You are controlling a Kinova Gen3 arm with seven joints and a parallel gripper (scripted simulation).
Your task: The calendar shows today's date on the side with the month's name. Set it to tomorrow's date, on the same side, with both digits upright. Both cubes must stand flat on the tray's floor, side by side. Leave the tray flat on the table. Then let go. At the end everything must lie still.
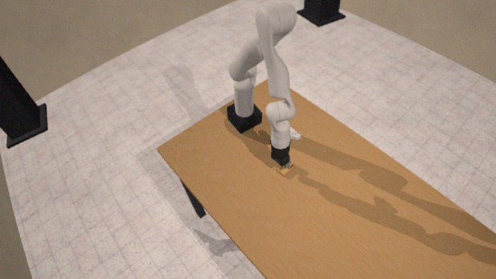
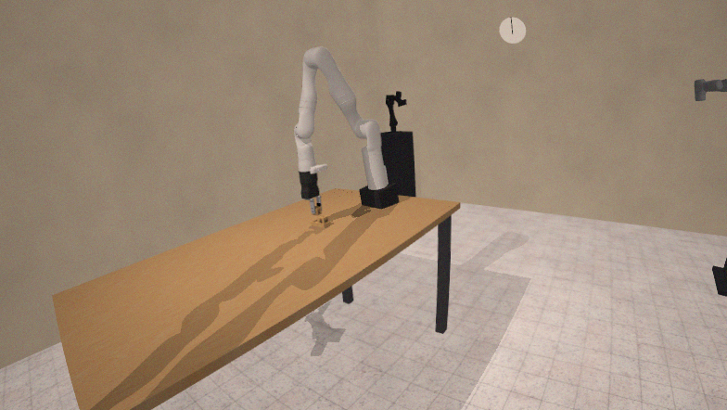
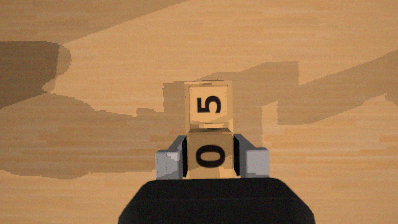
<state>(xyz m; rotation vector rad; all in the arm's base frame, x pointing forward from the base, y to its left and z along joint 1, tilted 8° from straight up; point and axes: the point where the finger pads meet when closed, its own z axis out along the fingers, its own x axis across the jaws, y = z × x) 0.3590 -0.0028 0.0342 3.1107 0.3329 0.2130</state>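
Now: the wooden date cube 10 mm below my hand. Also, from my hand: wooden tray: 60 mm below, 20 mm to the left.
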